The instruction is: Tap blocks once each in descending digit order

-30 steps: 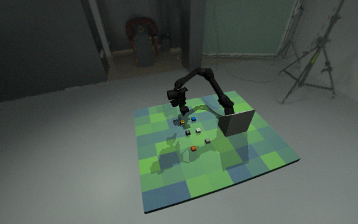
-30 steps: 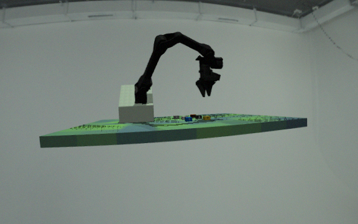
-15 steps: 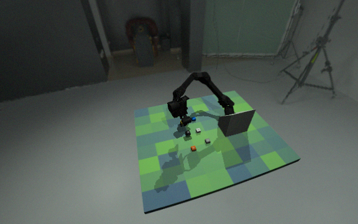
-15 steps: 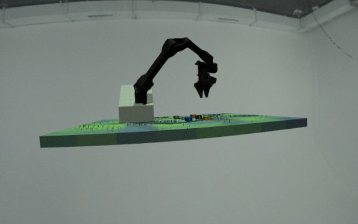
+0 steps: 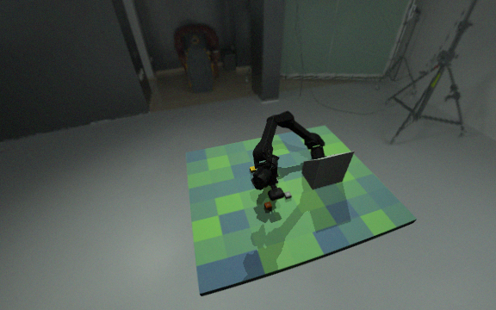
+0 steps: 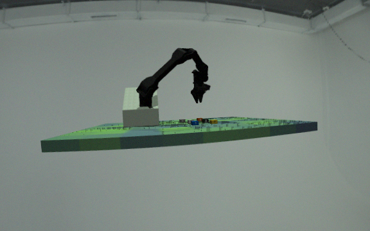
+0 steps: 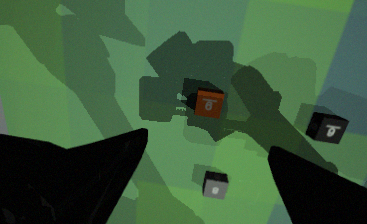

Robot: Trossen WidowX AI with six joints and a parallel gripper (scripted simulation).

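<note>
Now: gripper tip 10 mm to the left of the orange block and 110 mm above it. Also, from my gripper tip: white block (90 mm behind, 160 mm to the right, 110 mm below); then grey block (130 mm behind, 40 mm to the right, 110 mm below); then black block (10 mm behind, 160 mm to the right, 110 mm below).
</note>
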